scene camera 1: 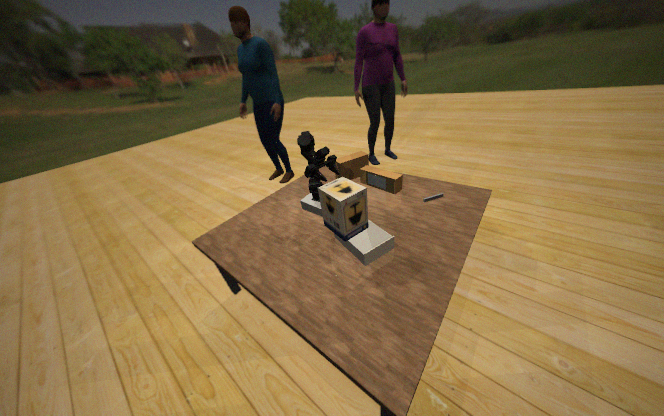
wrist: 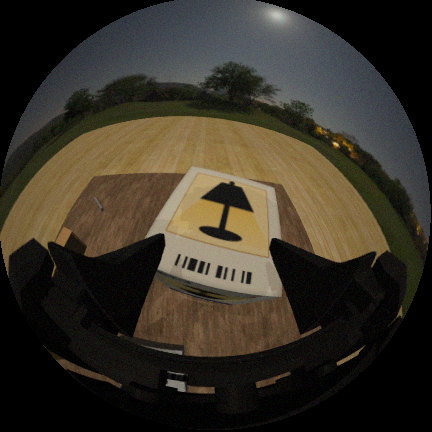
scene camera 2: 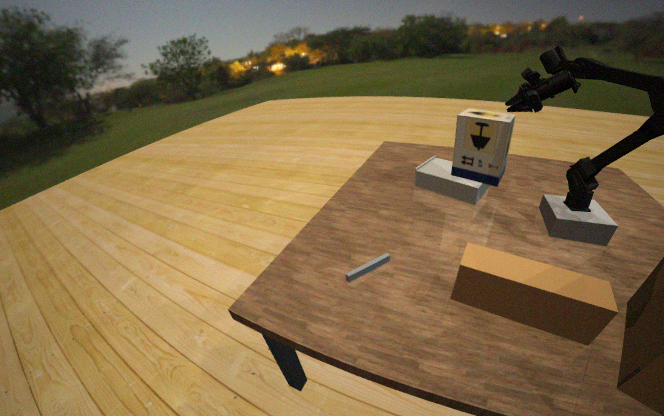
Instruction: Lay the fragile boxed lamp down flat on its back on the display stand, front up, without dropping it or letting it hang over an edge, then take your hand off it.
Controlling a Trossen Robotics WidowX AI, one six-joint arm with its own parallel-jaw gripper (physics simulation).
Labels:
One and the same spot on a white display stand: [scene camera 1: 372,243] is [scene camera 2: 434,164].

